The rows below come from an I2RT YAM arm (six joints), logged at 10 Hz.
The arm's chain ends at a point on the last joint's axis. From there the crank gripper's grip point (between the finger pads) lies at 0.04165 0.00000 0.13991 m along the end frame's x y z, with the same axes.
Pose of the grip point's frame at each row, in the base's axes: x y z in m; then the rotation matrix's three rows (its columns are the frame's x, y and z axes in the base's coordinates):
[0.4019, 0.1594, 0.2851], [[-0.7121, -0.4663, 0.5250], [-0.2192, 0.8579, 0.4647], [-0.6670, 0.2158, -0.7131]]
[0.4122, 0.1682, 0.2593], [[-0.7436, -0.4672, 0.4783], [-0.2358, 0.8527, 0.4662], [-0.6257, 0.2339, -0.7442]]
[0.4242, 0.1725, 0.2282], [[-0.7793, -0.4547, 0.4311], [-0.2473, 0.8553, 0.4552], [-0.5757, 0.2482, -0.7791]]
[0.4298, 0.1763, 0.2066], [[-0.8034, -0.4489, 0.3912], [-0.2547, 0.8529, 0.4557], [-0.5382, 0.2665, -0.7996]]
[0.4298, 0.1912, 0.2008], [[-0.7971, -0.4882, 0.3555], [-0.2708, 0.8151, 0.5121], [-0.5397, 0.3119, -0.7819]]
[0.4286, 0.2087, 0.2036], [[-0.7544, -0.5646, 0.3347], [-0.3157, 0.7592, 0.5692], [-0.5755, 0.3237, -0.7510]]
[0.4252, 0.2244, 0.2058], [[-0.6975, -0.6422, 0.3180], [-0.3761, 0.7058, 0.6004], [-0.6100, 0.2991, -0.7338]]
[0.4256, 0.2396, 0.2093], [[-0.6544, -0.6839, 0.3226], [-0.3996, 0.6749, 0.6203], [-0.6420, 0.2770, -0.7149]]
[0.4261, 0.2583, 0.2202], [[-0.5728, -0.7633, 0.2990], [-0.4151, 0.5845, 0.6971], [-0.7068, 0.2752, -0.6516]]
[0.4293, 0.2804, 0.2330], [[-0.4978, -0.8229, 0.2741], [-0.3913, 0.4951, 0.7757], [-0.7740, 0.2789, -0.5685]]
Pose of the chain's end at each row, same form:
[0.3581, 0.1035, 0.4127], [[-0.7121, -0.4663, 0.5250], [-0.2192, 0.8579, 0.4647], [-0.6670, 0.2158, -0.7131]]
[0.3763, 0.1128, 0.3895], [[-0.7436, -0.4672, 0.4783], [-0.2358, 0.8527, 0.4662], [-0.6257, 0.2339, -0.7442]]
[0.3963, 0.1191, 0.3612], [[-0.7793, -0.4547, 0.4311], [-0.2473, 0.8553, 0.4552], [-0.5757, 0.2482, -0.7791]]
[0.4085, 0.1232, 0.3409], [[-0.8034, -0.4489, 0.3912], [-0.2547, 0.8529, 0.4557], [-0.5382, 0.2665, -0.7996]]
[0.4133, 0.1308, 0.3327], [[-0.7971, -0.4882, 0.3555], [-0.2708, 0.8151, 0.5121], [-0.5397, 0.3119, -0.7819]]
[0.4132, 0.1422, 0.3326], [[-0.7544, -0.5646, 0.3347], [-0.3157, 0.7592, 0.5692], [-0.5755, 0.3237, -0.7510]]
[0.4098, 0.1561, 0.3339], [[-0.6975, -0.6422, 0.3180], [-0.3761, 0.7058, 0.6004], [-0.6100, 0.2991, -0.7338]]
[0.4077, 0.1695, 0.3361], [[-0.6544, -0.6839, 0.3226], [-0.3996, 0.6749, 0.6203], [-0.6420, 0.2770, -0.7149]]
[0.4081, 0.1781, 0.3408], [[-0.5728, -0.7633, 0.2990], [-0.4151, 0.5845, 0.6971], [-0.7068, 0.2752, -0.6516]]
[0.4117, 0.1882, 0.3448], [[-0.4978, -0.8229, 0.2741], [-0.3913, 0.4951, 0.7757], [-0.7740, 0.2789, -0.5685]]

